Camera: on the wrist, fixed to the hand. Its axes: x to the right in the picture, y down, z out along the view.
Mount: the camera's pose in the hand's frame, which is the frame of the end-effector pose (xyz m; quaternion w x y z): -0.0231 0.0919 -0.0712 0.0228 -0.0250 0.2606 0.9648
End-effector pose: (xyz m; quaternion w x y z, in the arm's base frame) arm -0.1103 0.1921 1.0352 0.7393 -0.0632 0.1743 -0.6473
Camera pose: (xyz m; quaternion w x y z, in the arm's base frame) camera -0.0509 0.2383 0.9436 0.5944 0.3170 0.2738 0.6865
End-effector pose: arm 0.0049 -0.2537 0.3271 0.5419 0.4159 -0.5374 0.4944
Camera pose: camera -0.0717 -0.1706 0.2913 0.3142 0.6515 0.2847 -0.6291
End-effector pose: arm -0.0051 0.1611 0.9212 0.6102 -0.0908 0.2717 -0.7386
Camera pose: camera 0.0456 0.1939 0.8192 0.6535 0.4373 0.2713 0.5551
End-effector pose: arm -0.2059 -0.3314 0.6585 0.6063 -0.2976 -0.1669 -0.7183
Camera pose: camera -0.1307 -0.3756 0.5782 0.7429 0.0042 0.4593 0.4869
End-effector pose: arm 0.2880 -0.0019 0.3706 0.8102 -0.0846 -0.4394 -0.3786
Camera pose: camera 0.3898 0.0413 0.3280 0.4962 -0.3475 0.2922 0.7401
